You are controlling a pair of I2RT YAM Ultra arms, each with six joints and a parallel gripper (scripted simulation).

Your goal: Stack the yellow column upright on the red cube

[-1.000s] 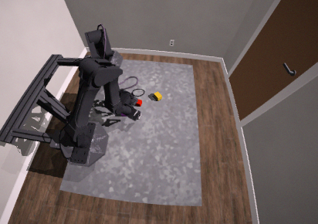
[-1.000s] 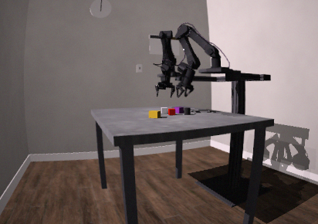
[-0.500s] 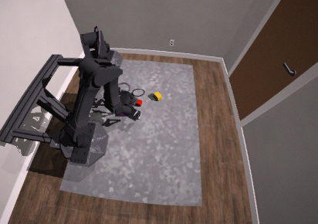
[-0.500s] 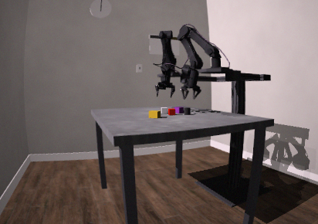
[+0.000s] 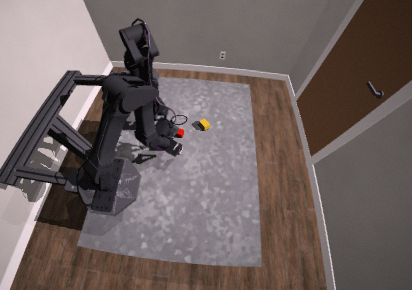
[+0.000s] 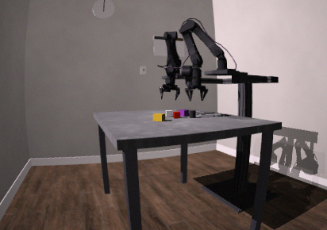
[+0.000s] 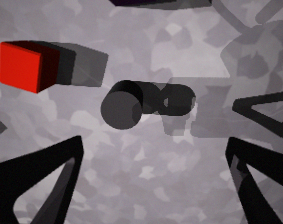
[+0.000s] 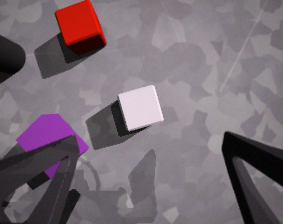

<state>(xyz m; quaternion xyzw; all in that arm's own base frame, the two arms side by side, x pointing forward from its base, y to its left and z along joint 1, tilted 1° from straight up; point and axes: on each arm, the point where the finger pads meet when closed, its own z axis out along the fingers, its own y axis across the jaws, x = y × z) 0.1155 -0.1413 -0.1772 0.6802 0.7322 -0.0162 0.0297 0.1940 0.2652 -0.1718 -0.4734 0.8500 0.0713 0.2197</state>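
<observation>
Now: the yellow column 28 cm ahead of my left hand, 2 cm to the left of it and 9 cm below it. From my left hand the other things lie so: dark cylinder: 3 cm ahead, 9 cm below; then purple cube: 2 cm ahead, 12 cm to the right, 9 cm below; then red cube: 12 cm ahead, 4 cm to the right, 9 cm below.
</observation>
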